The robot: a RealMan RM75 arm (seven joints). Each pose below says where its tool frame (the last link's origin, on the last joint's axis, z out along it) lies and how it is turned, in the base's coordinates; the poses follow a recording.
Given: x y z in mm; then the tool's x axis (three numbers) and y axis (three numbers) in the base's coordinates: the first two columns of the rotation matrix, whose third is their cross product.
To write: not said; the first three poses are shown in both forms.
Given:
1: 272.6 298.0 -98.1 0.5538 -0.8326 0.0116 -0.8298 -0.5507 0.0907
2: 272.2 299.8 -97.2 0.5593 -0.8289 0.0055 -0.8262 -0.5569 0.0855
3: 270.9 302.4 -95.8 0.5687 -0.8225 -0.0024 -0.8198 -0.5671 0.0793
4: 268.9 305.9 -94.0 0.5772 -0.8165 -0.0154 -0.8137 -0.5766 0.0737
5: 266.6 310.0 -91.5 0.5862 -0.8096 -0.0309 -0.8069 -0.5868 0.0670
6: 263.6 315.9 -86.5 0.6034 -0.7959 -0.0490 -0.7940 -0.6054 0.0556
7: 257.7 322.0 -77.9 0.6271 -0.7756 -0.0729 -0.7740 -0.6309 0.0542
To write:
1:
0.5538 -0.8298 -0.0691 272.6
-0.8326 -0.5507 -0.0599 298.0
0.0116 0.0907 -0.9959 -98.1
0 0 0 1

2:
0.5593 -0.8262 -0.0678 272.2
-0.8289 -0.5569 -0.0524 299.8
0.0055 0.0855 -0.9963 -97.2
0 0 0 1

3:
0.5687 -0.8198 -0.0666 270.9
-0.8225 -0.5671 -0.0431 302.4
-0.0024 0.0793 -0.9968 -95.8
0 0 0 1

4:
0.5772 -0.8137 -0.0691 268.9
-0.8165 -0.5766 -0.0300 305.9
-0.0154 0.0737 -0.9972 -94.0
0 0 0 1

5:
0.5862 -0.8069 -0.0724 266.6
-0.8096 -0.5868 -0.0143 310.0
-0.0309 0.0670 -0.9972 -91.5
0 0 0 1

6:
0.6034 -0.7940 -0.0739 263.6
-0.7959 -0.6054 0.0054 315.9
-0.0490 0.0556 -0.9972 -86.5
0 0 0 1

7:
0.6271 -0.7740 -0.0880 257.7
-0.7756 -0.6309 0.0224 322.0
-0.0729 0.0542 -0.9960 -77.9
0 0 0 1

